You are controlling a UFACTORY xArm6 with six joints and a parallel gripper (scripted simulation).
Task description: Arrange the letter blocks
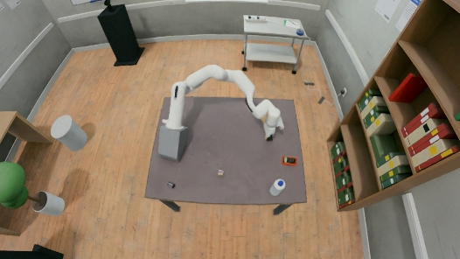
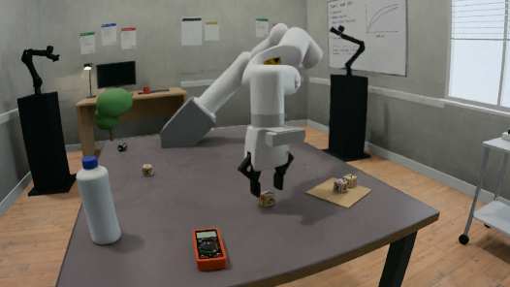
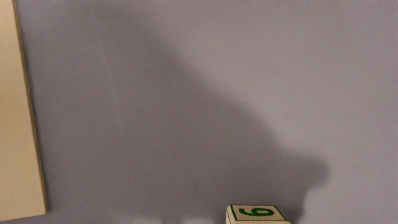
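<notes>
Right now my hand is 20 mm short of the tan mat, 210 mm to the right of it and 50 mm above it. Round my hand: black object 650 mm behind, 410 mm to the right, 40 mm below; then white bottle 60 mm ahead, 400 mm to the right, 40 mm above.
</notes>
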